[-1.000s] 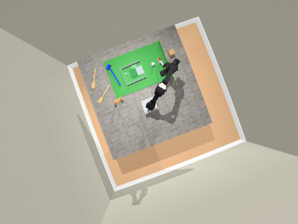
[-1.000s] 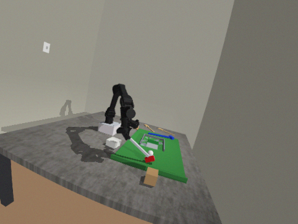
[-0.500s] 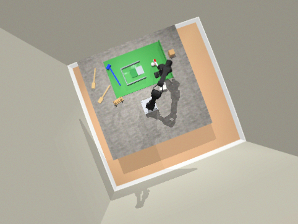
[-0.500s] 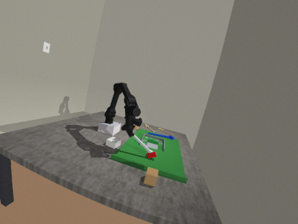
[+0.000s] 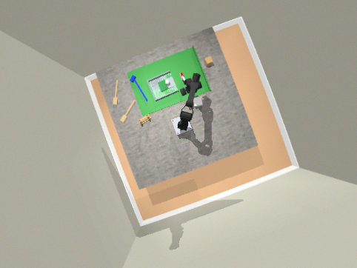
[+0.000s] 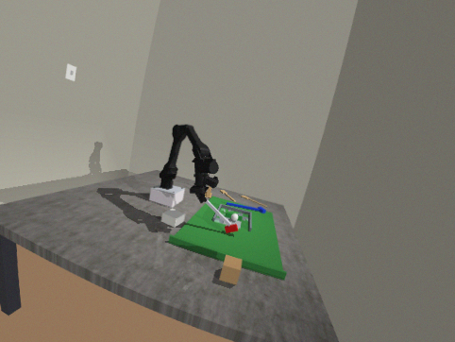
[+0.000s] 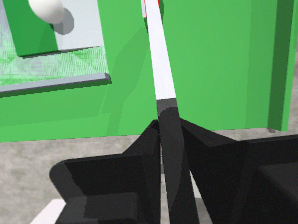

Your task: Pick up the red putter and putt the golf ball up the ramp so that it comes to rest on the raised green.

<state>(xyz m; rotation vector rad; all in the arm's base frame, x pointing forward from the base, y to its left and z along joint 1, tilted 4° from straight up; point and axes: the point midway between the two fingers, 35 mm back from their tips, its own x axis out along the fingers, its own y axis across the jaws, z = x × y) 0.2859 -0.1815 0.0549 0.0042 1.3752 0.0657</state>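
My gripper tip is 80 mm short of the red putter, 10 mm to the right of it and 30 mm above it. The rest, counted from my gripper tip: tan cube: 220 mm ahead, 290 mm to the right, 90 mm below; then white golf ball: 170 mm ahead, 160 mm to the left, 90 mm below; then white box: 120 mm behind, 50 mm to the right, 100 mm below.
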